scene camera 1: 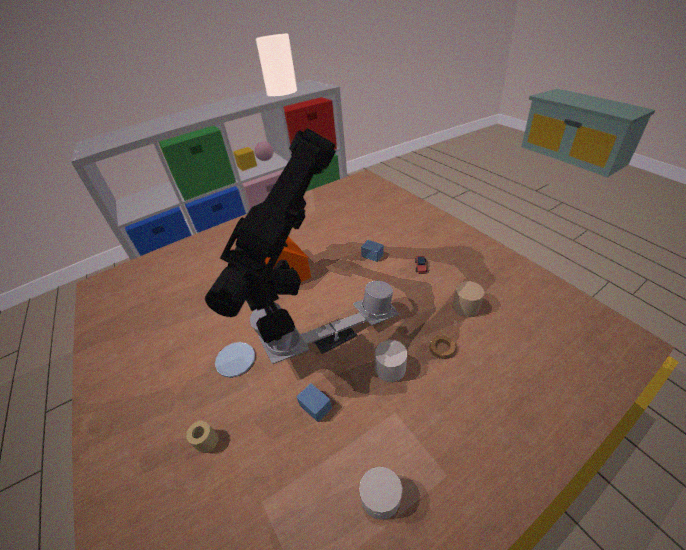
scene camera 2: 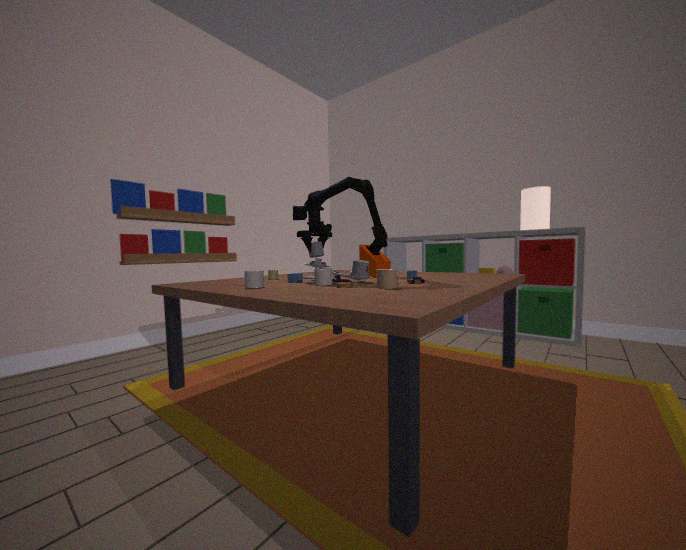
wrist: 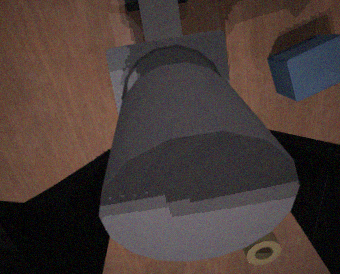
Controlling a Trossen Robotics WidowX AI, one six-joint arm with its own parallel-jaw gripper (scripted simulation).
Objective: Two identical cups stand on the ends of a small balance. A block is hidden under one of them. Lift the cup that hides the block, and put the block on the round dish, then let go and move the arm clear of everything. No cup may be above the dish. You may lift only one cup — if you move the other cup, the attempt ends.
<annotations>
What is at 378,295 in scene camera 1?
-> A grey cup.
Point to a tan cylinder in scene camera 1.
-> At 468,297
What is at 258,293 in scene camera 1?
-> My gripper.
</annotations>
